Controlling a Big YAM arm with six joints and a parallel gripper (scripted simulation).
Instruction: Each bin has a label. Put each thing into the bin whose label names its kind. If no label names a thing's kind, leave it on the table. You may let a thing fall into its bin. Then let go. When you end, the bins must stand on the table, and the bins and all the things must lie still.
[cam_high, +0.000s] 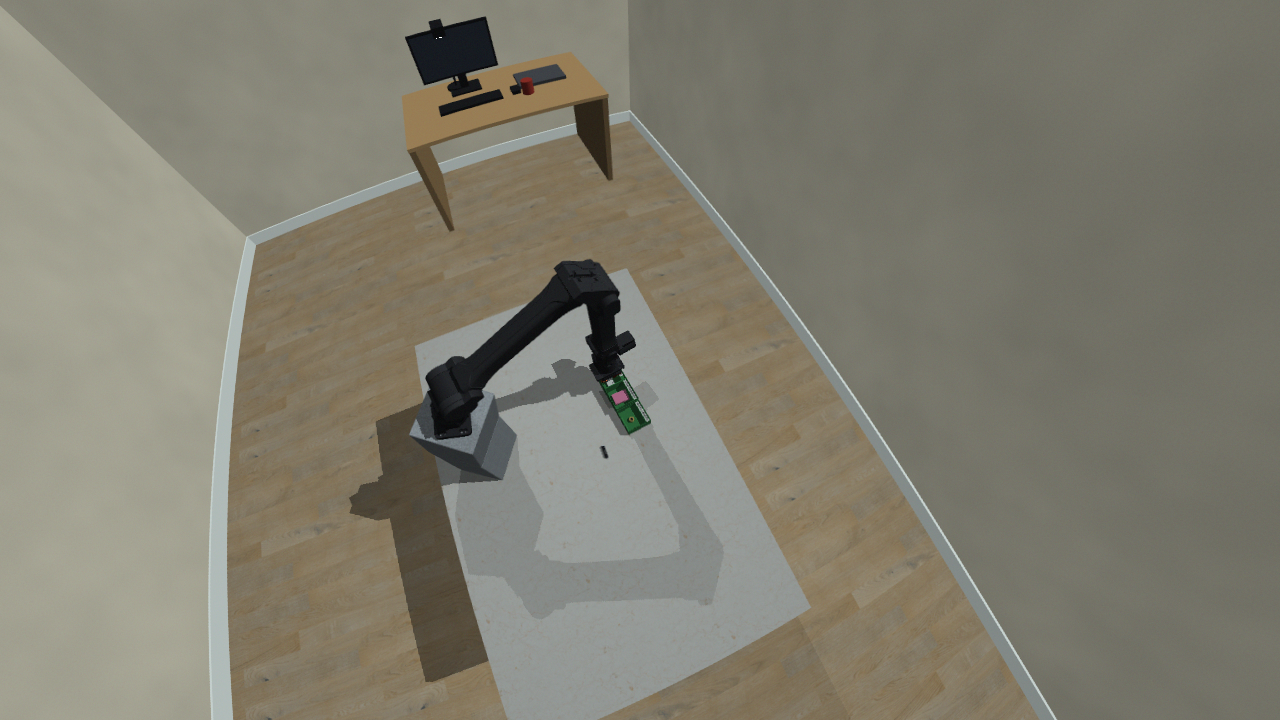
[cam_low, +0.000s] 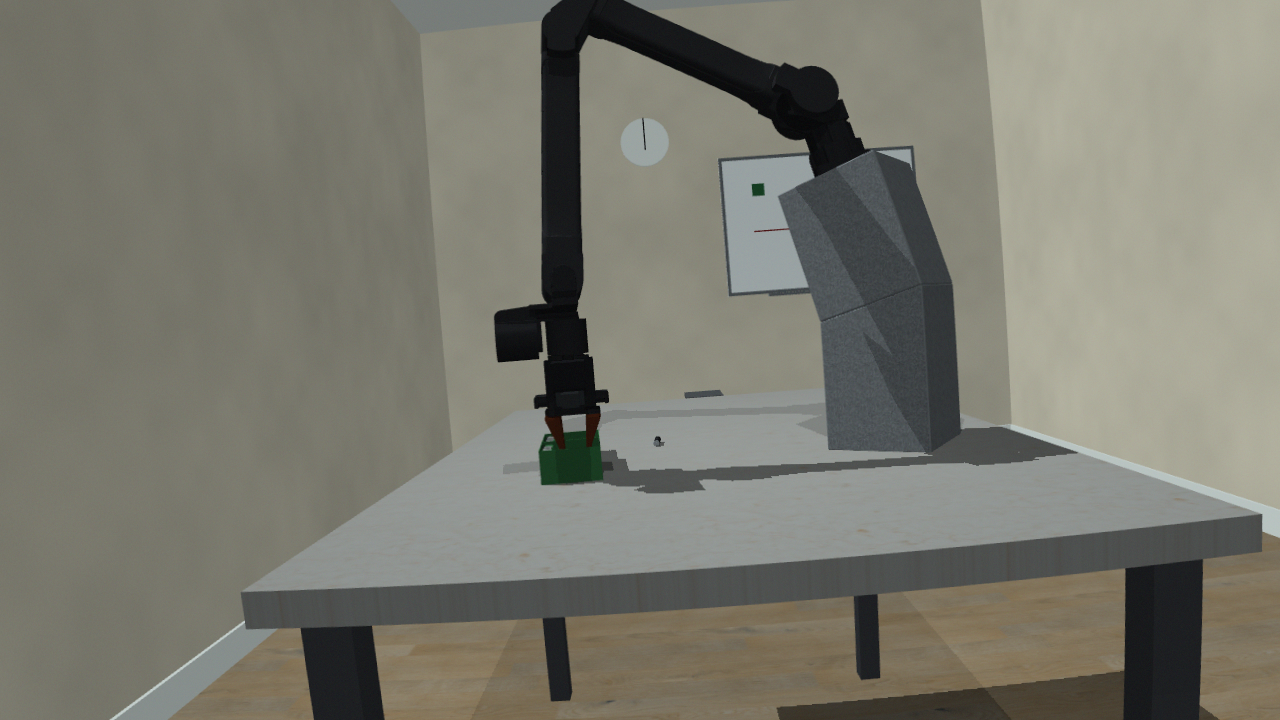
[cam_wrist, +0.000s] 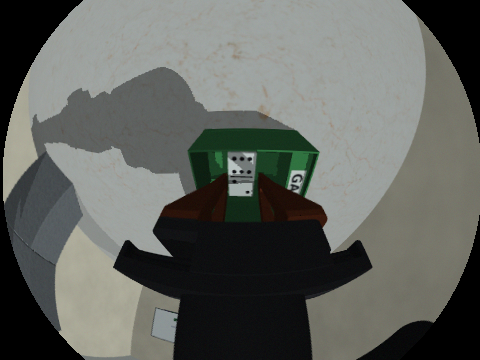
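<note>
The white domino is 1 cm below my hand. The rest, counted from my hand: grey-white piece: 2 cm ahead, 8 cm to the right, 1 cm below; then pink eraser: 2 cm ahead, 8 cm to the right; then brass nut: 4 cm ahead, 16 cm to the right, 1 cm below.
</note>
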